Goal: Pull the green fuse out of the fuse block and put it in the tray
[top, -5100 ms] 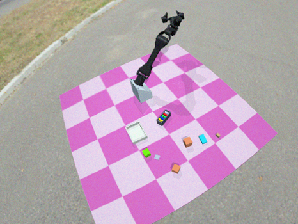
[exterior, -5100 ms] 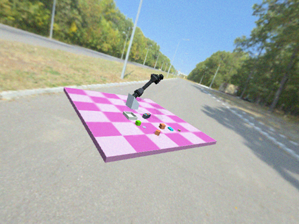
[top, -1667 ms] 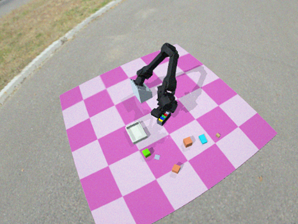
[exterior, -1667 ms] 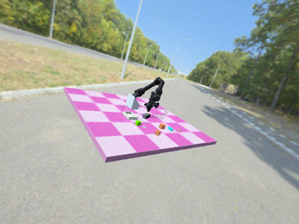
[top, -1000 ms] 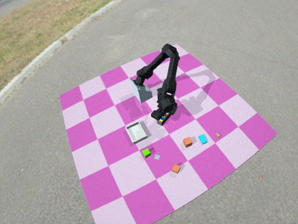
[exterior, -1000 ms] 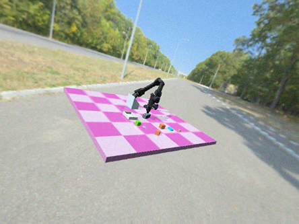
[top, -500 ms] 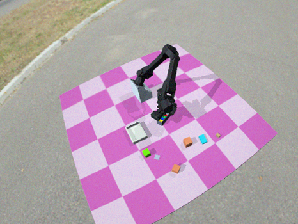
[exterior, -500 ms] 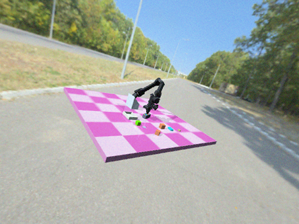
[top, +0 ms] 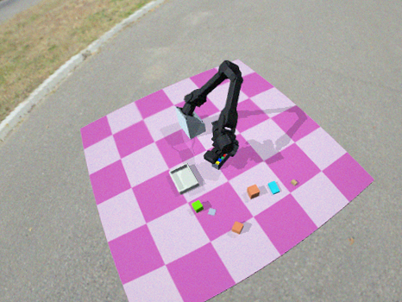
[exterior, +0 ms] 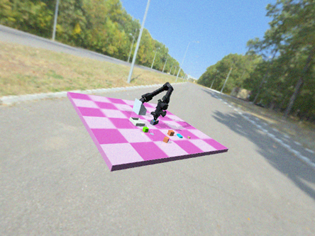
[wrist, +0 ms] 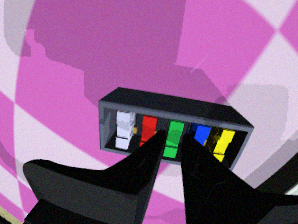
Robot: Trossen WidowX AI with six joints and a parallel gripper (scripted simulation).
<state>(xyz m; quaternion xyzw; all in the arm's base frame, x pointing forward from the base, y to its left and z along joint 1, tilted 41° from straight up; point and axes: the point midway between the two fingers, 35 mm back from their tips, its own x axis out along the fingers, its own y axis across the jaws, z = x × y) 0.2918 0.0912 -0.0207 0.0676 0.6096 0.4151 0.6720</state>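
The blue fuse lies 2 cm to the right of my gripper tip, 1 cm below it and 1 cm ahead of it. The rest, counted from my gripper tip: green fuse 1 cm below; then yellow fuse 3 cm to the right, 2 cm ahead, 1 cm below; then red fuse 2 cm to the left, 1 cm below, 1 cm behind.
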